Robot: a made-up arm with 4 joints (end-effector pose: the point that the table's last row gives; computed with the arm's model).
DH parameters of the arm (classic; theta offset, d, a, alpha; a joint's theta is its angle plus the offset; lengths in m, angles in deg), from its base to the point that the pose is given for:
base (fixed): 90 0.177 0 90
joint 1: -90 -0.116 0.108 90
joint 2: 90 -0.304 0.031 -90
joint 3: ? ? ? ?
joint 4: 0 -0.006 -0.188 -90
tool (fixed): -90 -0.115 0 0
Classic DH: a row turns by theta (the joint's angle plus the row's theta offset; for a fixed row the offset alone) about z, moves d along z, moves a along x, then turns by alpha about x.
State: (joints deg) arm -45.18 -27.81 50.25 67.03
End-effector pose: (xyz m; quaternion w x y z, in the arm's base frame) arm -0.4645 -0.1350 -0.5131 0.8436 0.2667 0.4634 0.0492
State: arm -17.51 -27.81 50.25 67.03
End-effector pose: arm -0.4645 0.2009 -0.4968 0.7553 0.4607 0.4382 0.1586
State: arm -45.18 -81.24 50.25 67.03
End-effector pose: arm -0.7044 0.1995 -0.1807 0.6224 0.4017 0.5962 -0.3095
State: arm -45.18 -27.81 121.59 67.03
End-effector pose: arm -0.4692 -0.2553 -0.3884 0.4253 0.2957 0.7687 0.3752
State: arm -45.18 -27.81 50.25 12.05
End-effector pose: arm -0.3028 -0.2290 -0.4332 0.8715 -0.1528 0.3884 0.2576
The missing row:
joint 3: 90 -0.364 0.116 90
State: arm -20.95 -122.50 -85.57 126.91
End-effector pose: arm -0.6798 0.2539 -0.0962 0.6880 -0.0767 -0.1358 -0.7087
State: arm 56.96 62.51 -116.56 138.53
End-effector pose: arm 0.3939 0.0871 0.3117 0.4979 -0.3859 0.6816 0.3724
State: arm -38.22 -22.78 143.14 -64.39
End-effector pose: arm -0.1394 0.0548 -0.3282 0.3400 -0.1248 -0.1497 0.9200
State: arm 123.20 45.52 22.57 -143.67
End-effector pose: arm -0.0376 -0.0513 0.7239 0.8765 -0.2352 0.1298 -0.3996
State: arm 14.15 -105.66 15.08 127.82
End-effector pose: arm -0.5258 0.5783 0.3926 0.0963 0.6003 0.4985 -0.6179
